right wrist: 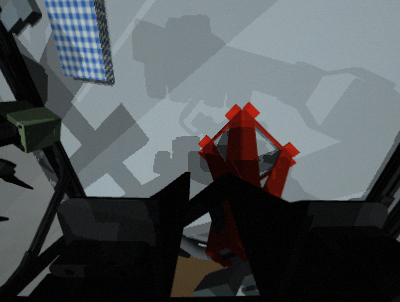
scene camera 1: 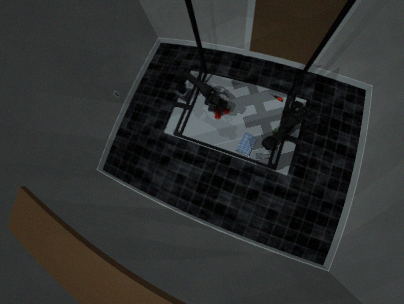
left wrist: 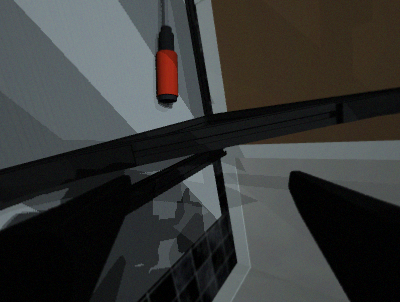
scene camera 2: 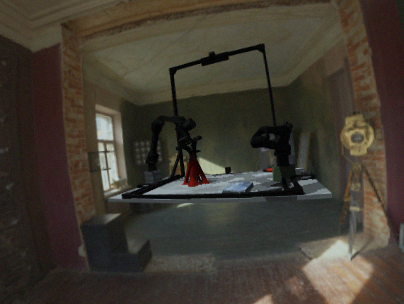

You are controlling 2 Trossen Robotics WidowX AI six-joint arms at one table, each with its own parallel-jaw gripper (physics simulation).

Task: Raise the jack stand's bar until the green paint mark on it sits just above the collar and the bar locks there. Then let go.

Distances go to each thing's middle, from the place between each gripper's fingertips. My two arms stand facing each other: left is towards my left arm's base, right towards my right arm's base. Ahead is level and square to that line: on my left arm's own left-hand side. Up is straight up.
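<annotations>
My left gripper is 130 mm above the blue checked pad [right wrist: 82, 41], 210 mm to the left of it and 420 mm short of it. Counted from my left hand, the stopper handle [right wrist: 210, 199] is 60 mm above, 240 mm ahead and 540 mm to the right. The grey bar [right wrist: 240, 274] is 10 mm below my left hand, 200 mm ahead of it and 580 mm to the right of it.
As for my right hand, the blue checked pad is 200 mm below it, 150 mm ahead of it and 320 mm to the left of it. The grey bar is 70 mm below my right hand, 70 mm behind it and 50 mm to the right of it, while the stopper handle is 30 mm behind my right hand.
</annotations>
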